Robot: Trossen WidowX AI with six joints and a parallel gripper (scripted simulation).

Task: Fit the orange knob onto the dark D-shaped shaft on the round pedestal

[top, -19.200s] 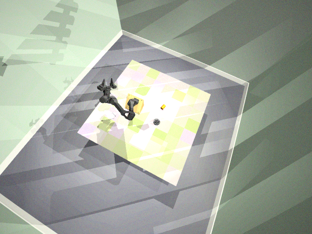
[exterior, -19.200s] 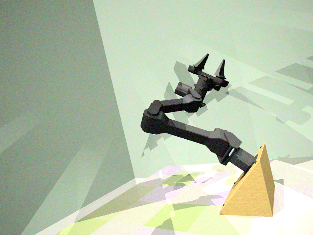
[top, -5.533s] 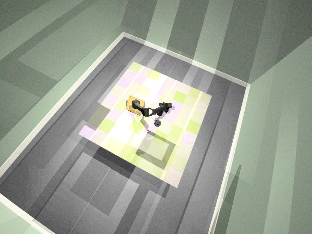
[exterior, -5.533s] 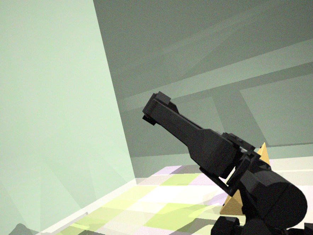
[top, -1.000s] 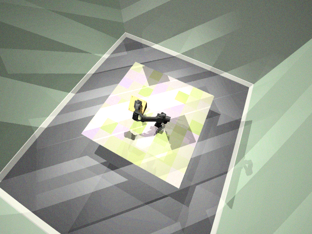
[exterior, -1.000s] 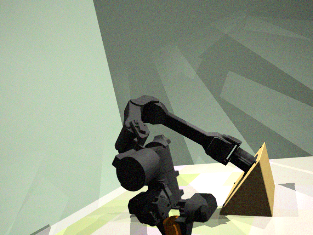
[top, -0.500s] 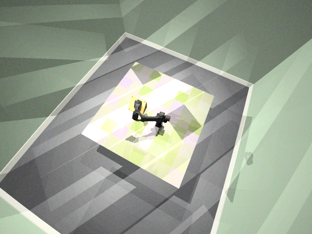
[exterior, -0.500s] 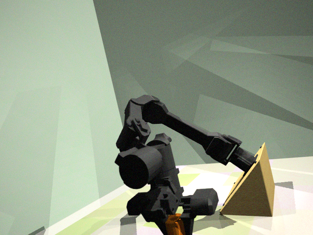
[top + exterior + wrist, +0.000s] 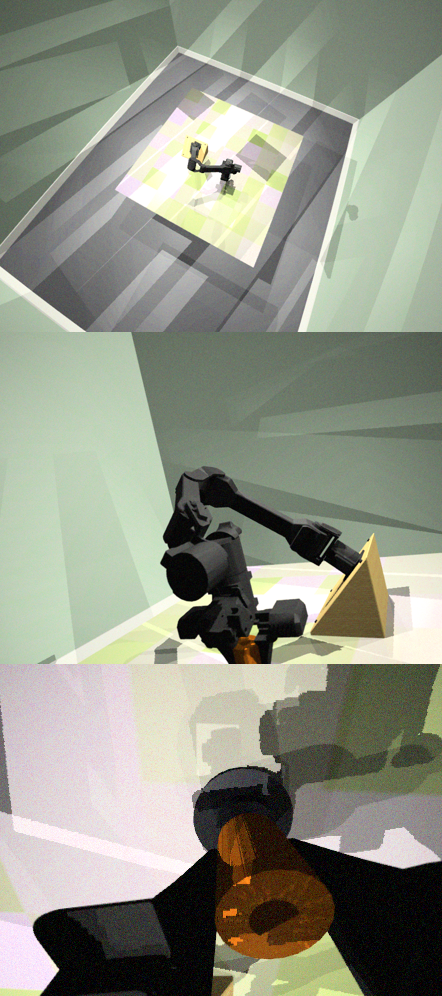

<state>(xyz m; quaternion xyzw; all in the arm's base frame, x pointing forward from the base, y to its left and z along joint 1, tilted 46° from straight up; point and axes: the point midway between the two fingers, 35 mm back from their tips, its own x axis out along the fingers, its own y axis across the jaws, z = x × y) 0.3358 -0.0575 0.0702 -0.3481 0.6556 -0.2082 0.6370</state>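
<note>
Now: gripper tip 2 cm below the orange knob. The rest, counted from my gripper tip: dark round pedestal 4 cm below.
</note>
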